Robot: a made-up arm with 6 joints. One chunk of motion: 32 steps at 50 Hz.
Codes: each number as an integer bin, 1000 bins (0 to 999) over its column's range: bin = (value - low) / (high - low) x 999, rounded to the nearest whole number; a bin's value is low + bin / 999 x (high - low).
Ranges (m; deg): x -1.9..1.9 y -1.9..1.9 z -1.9..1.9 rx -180..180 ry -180..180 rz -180..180
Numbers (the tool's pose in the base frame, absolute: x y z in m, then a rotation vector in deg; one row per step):
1: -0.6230 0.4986 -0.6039 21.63 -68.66 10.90
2: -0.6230 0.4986 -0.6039 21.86 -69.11 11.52
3: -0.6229 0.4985 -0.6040 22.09 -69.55 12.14
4: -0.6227 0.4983 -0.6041 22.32 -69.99 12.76
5: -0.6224 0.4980 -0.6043 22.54 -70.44 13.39
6: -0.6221 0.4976 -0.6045 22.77 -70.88 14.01
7: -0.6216 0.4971 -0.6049 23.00 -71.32 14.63
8: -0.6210 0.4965 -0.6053 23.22 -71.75 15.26
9: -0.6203 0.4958 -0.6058 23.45 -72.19 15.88
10: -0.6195 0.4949 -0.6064 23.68 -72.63 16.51
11: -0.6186 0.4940 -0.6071 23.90 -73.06 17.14
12: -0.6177 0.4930 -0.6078 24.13 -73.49 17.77
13: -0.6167 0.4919 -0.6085 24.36 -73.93 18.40
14: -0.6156 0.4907 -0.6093 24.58 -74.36 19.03
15: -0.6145 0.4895 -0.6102 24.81 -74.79 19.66
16: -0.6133 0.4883 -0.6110 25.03 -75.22 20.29
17: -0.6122 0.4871 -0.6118 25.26 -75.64 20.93
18: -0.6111 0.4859 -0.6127 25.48 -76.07 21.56
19: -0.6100 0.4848 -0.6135 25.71 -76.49 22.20
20: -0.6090 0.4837 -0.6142 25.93 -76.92 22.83
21: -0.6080 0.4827 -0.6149 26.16 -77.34 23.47
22: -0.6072 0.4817 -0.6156 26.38 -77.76 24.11
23: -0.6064 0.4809 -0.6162 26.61 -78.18 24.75
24: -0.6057 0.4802 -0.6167 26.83 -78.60 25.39
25: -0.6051 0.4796 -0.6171 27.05 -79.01 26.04
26: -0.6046 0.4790 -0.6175 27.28 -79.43 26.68
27: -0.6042 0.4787 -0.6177 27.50 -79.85 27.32
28: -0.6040 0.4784 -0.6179 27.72 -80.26 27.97
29: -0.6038 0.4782 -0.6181 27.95 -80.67 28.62
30: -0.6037 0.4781 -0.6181 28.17 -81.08 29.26
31: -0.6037 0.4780 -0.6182 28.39 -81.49 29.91
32: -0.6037 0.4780 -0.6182 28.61 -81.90 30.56
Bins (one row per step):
1: 336 631 341 560 309 530
2: 336 631 341 560 308 531
3: 336 631 341 561 306 533
4: 336 631 341 561 305 535
5: 336 630 341 562 304 537
6: 336 630 341 563 303 538
7: 336 630 340 563 302 540
8: 336 630 340 564 300 542
9: 336 630 340 565 299 544
10: 337 630 340 565 298 545
11: 337 629 340 566 297 547
12: 337 629 340 566 296 549
13: 337 629 340 567 294 551
14: 338 629 339 568 293 552
15: 338 628 339 568 292 554
16: 338 628 339 569 291 556
17: 339 628 339 570 290 558
18: 339 627 338 570 288 559
19: 339 627 338 571 287 561
20: 339 627 338 571 286 563
21: 340 626 338 572 285 565
22: 340 626 338 573 284 566
23: 340 626 338 573 283 568
24: 340 626 337 574 281 570
25: 340 626 337 575 280 572
26: 341 625 337 575 279 574
27: 341 625 337 576 278 575
28: 341 625 337 576 277 577
29: 341 625 337 577 276 579
30: 341 625 337 578 275 581
31: 341 625 337 578 273 583
32: 341 625 337 579 272 584

